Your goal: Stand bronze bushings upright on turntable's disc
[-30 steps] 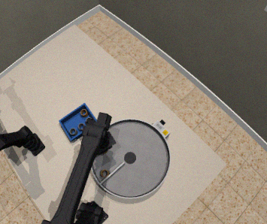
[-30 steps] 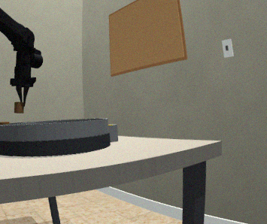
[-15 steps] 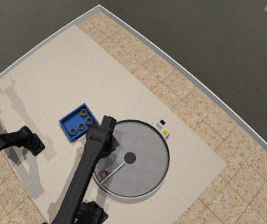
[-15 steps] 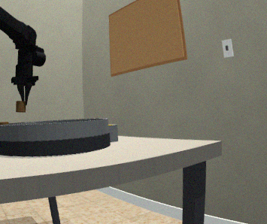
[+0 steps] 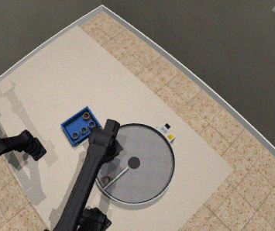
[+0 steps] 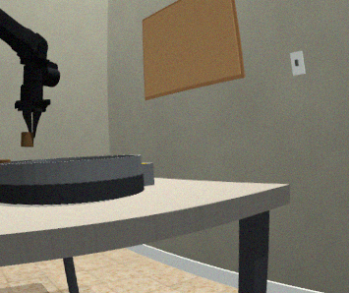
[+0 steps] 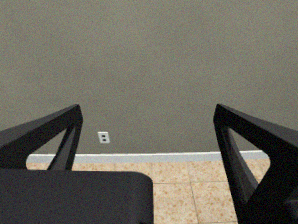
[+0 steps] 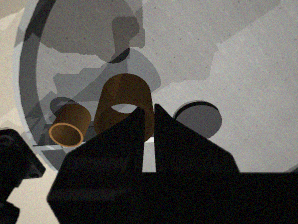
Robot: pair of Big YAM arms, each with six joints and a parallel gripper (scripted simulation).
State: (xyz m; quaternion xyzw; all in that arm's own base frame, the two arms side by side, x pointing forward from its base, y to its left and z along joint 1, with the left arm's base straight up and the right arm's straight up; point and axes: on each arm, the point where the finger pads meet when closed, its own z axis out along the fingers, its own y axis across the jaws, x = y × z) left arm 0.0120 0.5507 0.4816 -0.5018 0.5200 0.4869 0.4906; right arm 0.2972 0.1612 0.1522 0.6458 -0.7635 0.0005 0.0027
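Now: right hand 1 cm past the blue crate, 27 cm to the right of it and 13 cm above it. Round my right hand: turntable disc: 5 cm ahead, 9 cm to the right, 10 cm below.
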